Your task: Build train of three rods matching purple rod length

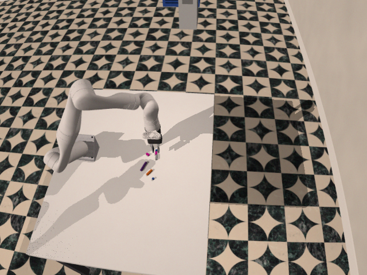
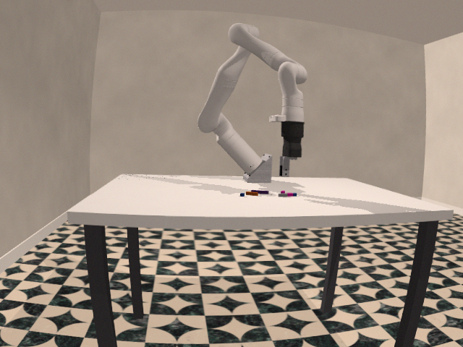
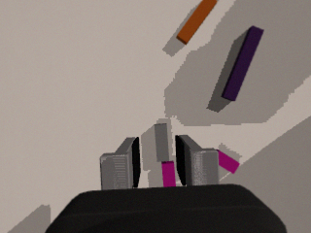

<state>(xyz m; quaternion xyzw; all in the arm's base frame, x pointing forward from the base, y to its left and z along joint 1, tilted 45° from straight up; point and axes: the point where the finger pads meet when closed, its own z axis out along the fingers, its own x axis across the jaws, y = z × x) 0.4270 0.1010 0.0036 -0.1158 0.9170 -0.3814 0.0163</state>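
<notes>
The grey rod lies 80 mm below my hand. The rest, counted from my hand: purple rod: 60 mm behind, 70 mm to the right, 80 mm below; then orange rod: 20 mm behind, 100 mm to the right, 80 mm below.
</notes>
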